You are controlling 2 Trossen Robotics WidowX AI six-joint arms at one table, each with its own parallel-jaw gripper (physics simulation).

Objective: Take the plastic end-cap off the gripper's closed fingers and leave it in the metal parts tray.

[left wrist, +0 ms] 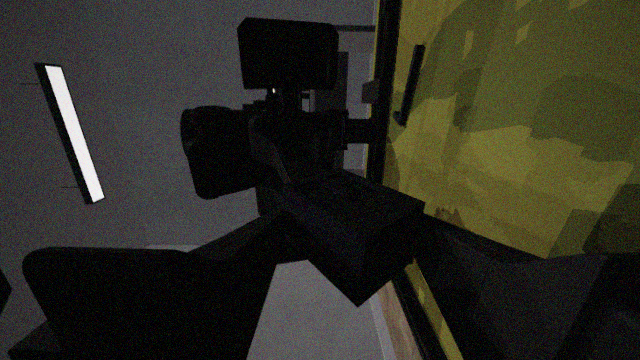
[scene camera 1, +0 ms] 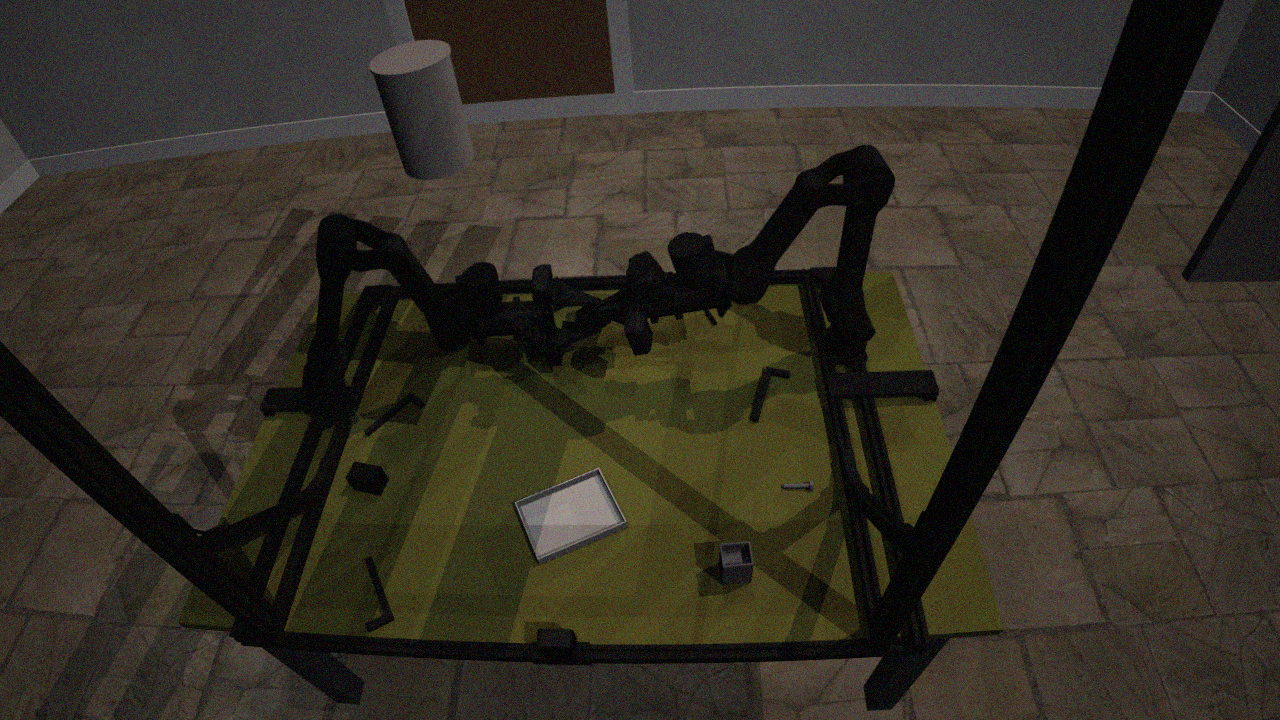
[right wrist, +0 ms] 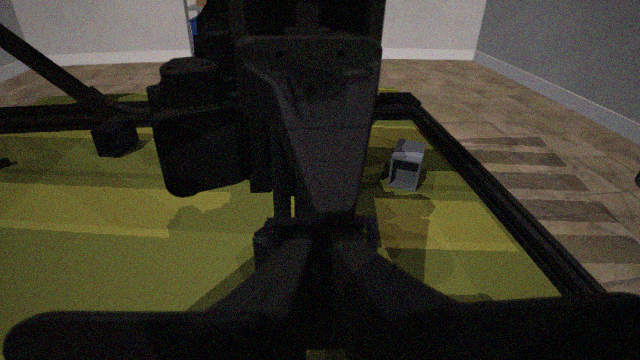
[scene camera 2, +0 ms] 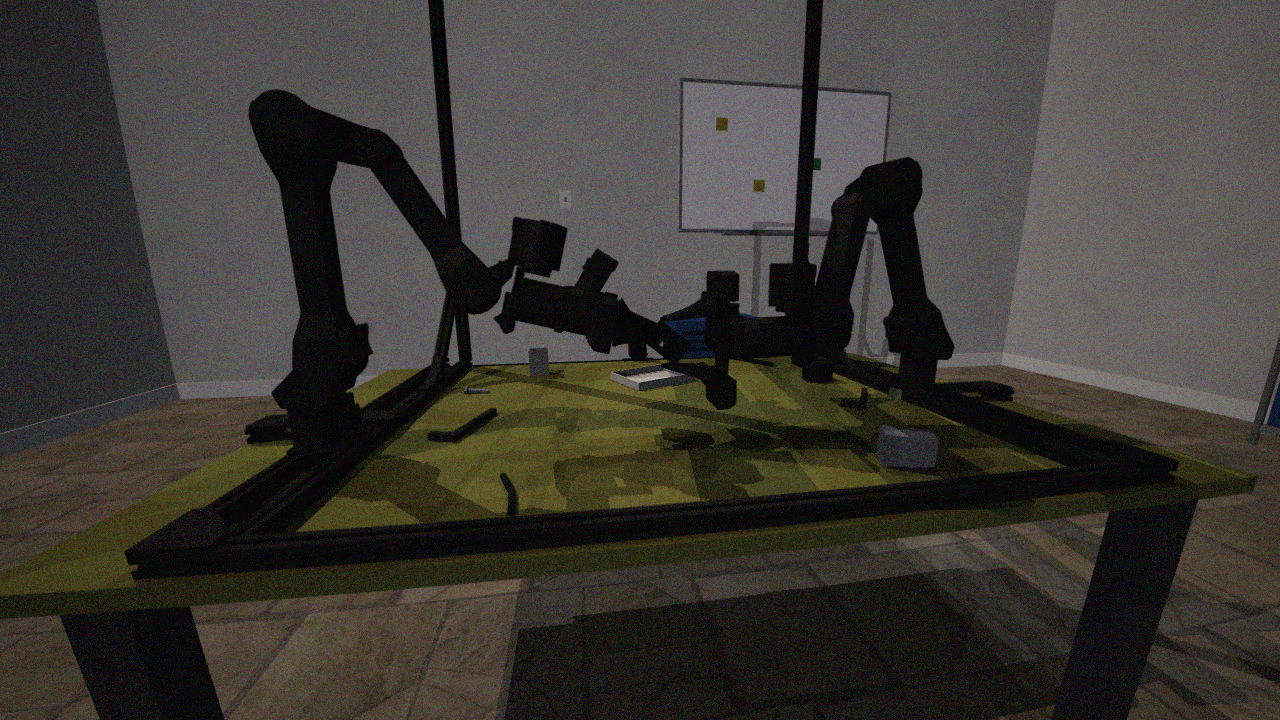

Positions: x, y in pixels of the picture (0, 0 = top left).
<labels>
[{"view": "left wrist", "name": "my left gripper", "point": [344, 217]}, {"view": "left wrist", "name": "my right gripper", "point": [315, 221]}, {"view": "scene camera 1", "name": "my left gripper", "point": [599, 315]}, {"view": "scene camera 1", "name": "my right gripper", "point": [593, 310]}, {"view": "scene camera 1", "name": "dark block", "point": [367, 478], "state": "on the table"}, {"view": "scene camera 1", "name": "metal parts tray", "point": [565, 517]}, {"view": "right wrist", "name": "my right gripper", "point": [320, 241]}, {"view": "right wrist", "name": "dark block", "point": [113, 138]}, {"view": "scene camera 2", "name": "my left gripper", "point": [660, 342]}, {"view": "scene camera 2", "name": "my right gripper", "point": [666, 332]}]
</labels>
